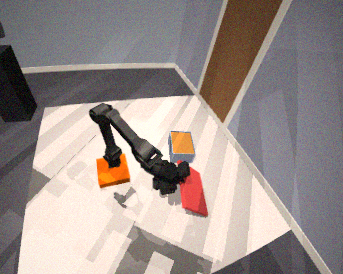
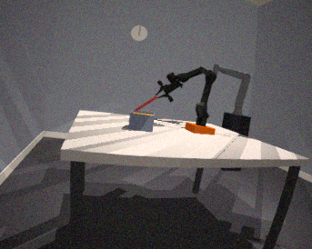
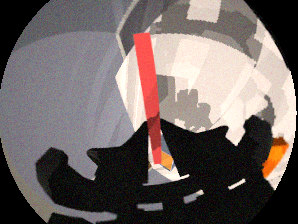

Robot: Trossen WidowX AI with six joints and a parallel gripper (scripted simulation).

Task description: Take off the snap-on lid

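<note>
My gripper tip is 60 mm short of the red lid, 10 mm to the left of it and 50 mm above it. Also, from my gripper tip: storage box (120 mm ahead, 320 mm to the left, 150 mm below).
</note>
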